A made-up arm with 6 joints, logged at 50 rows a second.
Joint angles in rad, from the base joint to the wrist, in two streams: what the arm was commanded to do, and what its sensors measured. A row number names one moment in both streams.
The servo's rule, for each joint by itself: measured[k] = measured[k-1] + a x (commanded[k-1-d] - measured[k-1]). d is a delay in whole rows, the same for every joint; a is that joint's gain. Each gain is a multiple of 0.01, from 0.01 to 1. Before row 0 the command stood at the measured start. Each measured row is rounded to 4 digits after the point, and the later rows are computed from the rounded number. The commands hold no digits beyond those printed.
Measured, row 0: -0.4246 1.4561 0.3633 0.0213 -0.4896 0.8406
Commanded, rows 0 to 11: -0.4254 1.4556 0.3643 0.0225 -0.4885 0.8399; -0.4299 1.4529 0.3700 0.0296 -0.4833 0.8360; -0.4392 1.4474 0.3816 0.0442 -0.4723 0.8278; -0.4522 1.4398 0.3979 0.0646 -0.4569 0.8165; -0.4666 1.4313 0.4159 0.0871 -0.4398 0.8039; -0.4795 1.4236 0.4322 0.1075 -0.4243 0.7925; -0.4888 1.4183 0.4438 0.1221 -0.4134 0.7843; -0.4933 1.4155 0.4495 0.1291 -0.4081 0.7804; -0.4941 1.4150 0.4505 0.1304 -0.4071 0.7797; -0.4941 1.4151 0.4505 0.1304 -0.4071 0.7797; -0.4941 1.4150 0.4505 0.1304 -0.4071 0.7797; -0.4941 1.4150 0.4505 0.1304 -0.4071 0.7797
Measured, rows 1 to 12: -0.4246 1.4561 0.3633 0.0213 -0.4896 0.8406; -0.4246 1.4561 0.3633 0.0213 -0.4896 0.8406; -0.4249 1.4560 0.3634 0.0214 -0.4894 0.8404; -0.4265 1.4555 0.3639 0.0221 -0.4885 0.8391; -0.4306 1.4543 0.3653 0.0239 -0.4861 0.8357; -0.4375 1.4521 0.3679 0.0272 -0.4817 0.8299; -0.4468 1.4490 0.3717 0.0320 -0.4754 0.8221; -0.4573 1.4452 0.3765 0.0380 -0.4677 0.8132; -0.4674 1.4412 0.3819 0.0447 -0.4596 0.8045; -0.4757 1.4373 0.3873 0.0515 -0.4519 0.7973; -0.4816 1.4340 0.3924 0.0578 -0.4452 0.7920; -0.4856 1.4312 0.3970 0.0636 -0.4395 0.7883
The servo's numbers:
d 2
a 0.32 0.15 0.08 0.08 0.15 0.30

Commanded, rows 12 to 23: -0.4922 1.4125 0.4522 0.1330 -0.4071 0.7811; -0.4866 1.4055 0.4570 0.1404 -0.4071 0.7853; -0.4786 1.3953 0.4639 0.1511 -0.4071 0.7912; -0.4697 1.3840 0.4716 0.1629 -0.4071 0.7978; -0.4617 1.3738 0.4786 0.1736 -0.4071 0.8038; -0.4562 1.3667 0.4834 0.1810 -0.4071 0.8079; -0.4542 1.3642 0.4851 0.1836 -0.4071 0.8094; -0.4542 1.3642 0.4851 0.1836 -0.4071 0.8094; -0.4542 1.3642 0.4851 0.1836 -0.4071 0.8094; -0.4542 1.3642 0.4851 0.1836 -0.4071 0.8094; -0.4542 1.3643 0.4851 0.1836 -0.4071 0.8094; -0.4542 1.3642 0.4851 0.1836 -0.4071 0.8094
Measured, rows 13 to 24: -0.4883 1.4288 0.4013 0.0689 -0.4346 0.7857; -0.4902 1.4267 0.4052 0.0738 -0.4305 0.7839; -0.4908 1.4246 0.4090 0.0785 -0.4270 0.7831; -0.4895 1.4217 0.4128 0.0835 -0.4240 0.7838; -0.4860 1.4177 0.4169 0.0889 -0.4215 0.7860; -0.4808 1.4126 0.4213 0.0948 -0.4193 0.7895; -0.4747 1.4068 0.4259 0.1011 -0.4175 0.7938; -0.4688 1.4008 0.4305 0.1075 -0.4159 0.7980; -0.4641 1.3953 0.4349 0.1136 -0.4146 0.8014; -0.4609 1.3906 0.4389 0.1192 -0.4135 0.8038; -0.4588 1.3866 0.4426 0.1244 -0.4125 0.8055; -0.4573 1.3832 0.4460 0.1291 -0.4117 0.8067
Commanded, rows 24 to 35: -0.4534 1.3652 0.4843 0.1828 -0.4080 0.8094; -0.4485 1.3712 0.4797 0.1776 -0.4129 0.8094; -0.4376 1.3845 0.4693 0.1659 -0.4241 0.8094; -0.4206 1.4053 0.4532 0.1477 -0.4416 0.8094; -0.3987 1.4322 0.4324 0.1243 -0.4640 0.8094; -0.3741 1.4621 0.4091 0.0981 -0.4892 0.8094; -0.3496 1.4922 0.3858 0.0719 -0.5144 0.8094; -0.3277 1.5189 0.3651 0.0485 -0.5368 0.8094; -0.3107 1.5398 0.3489 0.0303 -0.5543 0.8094; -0.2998 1.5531 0.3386 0.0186 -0.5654 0.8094; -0.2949 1.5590 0.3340 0.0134 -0.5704 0.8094; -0.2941 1.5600 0.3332 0.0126 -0.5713 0.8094
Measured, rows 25 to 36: -0.4563 1.3804 0.4491 0.1335 -0.4110 0.8075; -0.4556 1.3780 0.4520 0.1375 -0.4104 0.8081; -0.4549 1.3761 0.4546 0.1411 -0.4100 0.8085; -0.4529 1.3754 0.4566 0.1440 -0.4104 0.8088; -0.4480 1.3768 0.4576 0.1458 -0.4125 0.8090; -0.4392 1.3811 0.4572 0.1460 -0.4169 0.8091; -0.4262 1.3888 0.4552 0.1443 -0.4240 0.8092; -0.4095 1.3998 0.4515 0.1406 -0.4338 0.8093; -0.3903 1.4137 0.4462 0.1351 -0.4459 0.8093; -0.3703 1.4295 0.4397 0.1282 -0.4595 0.8093; -0.3512 1.4460 0.4324 0.1204 -0.4737 0.8093; -0.3348 1.4621 0.4249 0.1123 -0.4875 0.8093
